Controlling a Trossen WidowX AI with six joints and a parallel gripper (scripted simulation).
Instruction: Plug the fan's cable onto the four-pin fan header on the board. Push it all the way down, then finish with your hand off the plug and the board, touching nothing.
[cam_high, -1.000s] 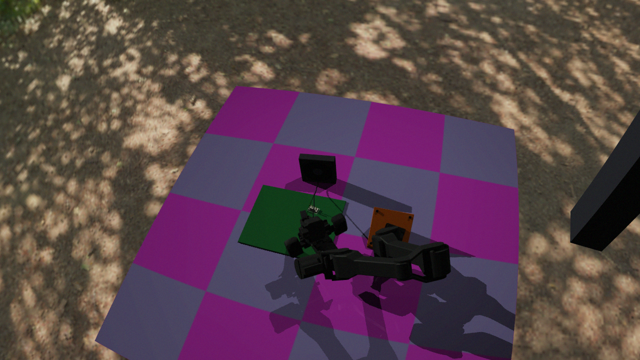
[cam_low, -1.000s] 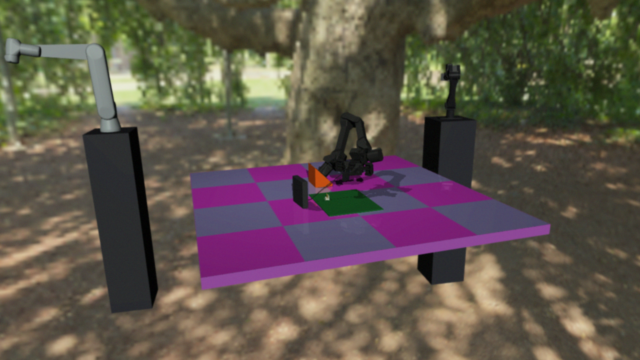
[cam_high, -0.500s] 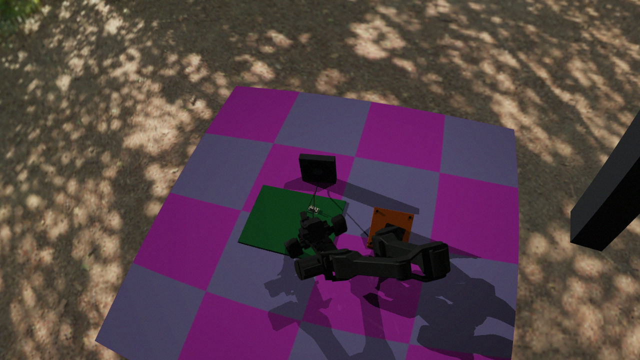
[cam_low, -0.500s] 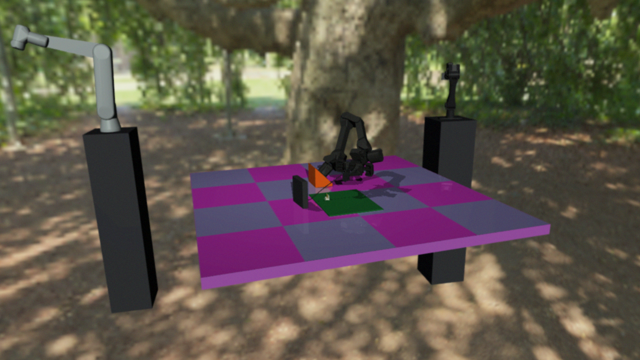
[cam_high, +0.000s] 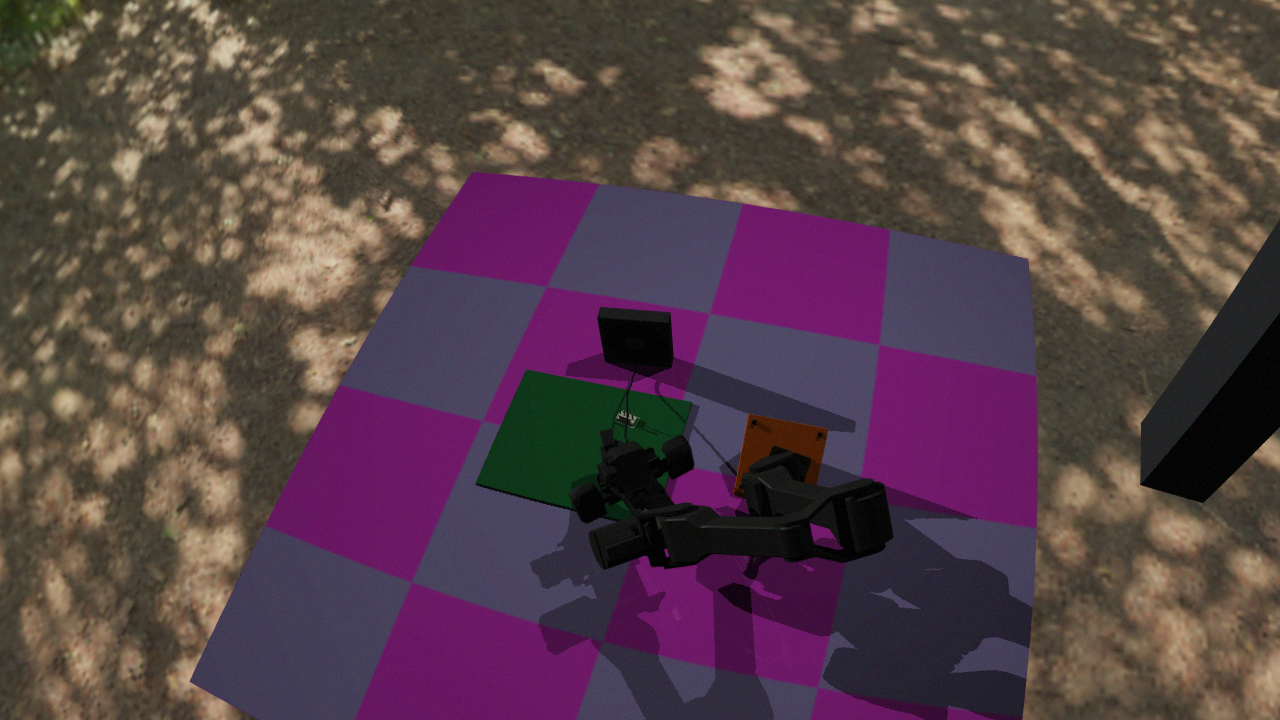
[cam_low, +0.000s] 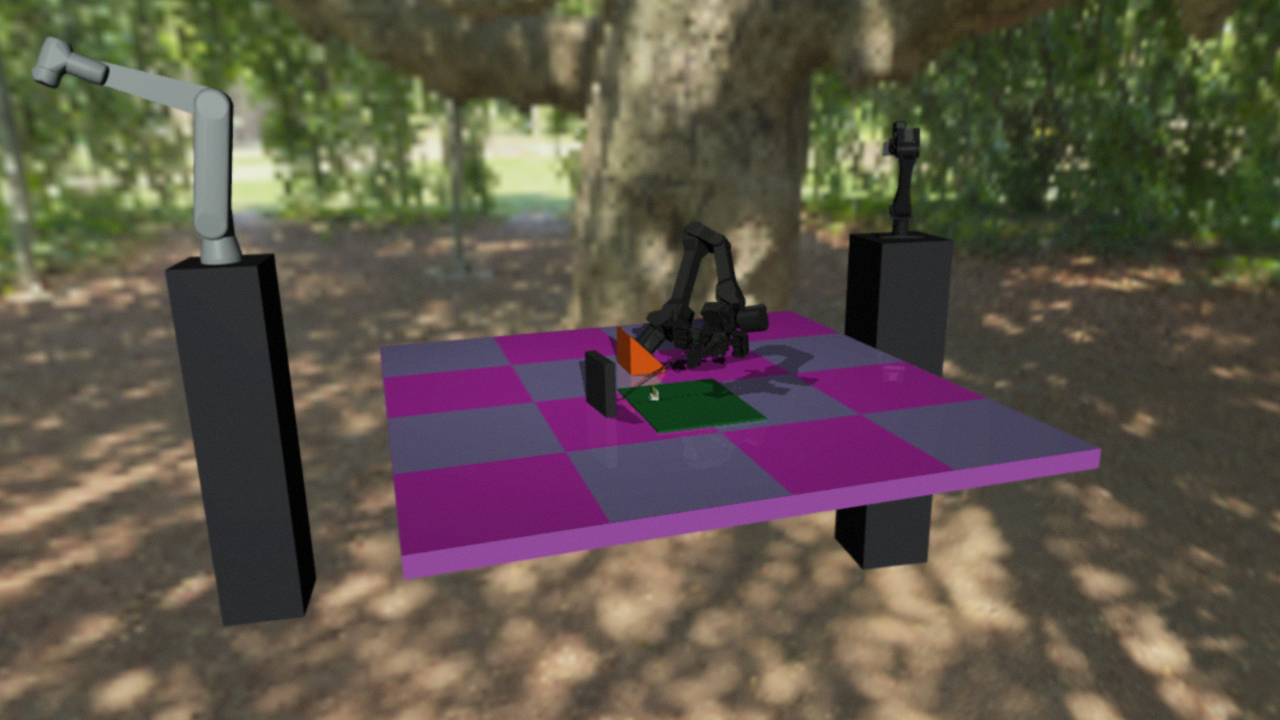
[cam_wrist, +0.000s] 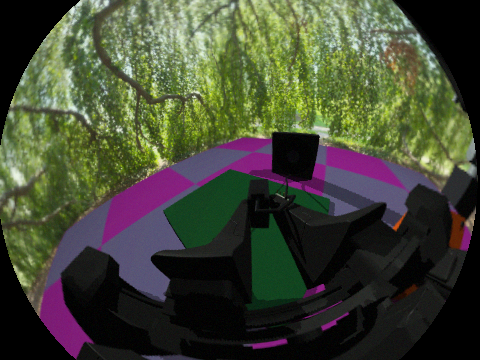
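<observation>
Now: the green board 11 cm below my gripper tip, 7 cm ahead of it and 4 cm to the right of it. The rest, counted from my gripper tip: black fan (22 cm to the right, 5 cm ahead, 3 cm below); then black plug (1 cm below).
</observation>
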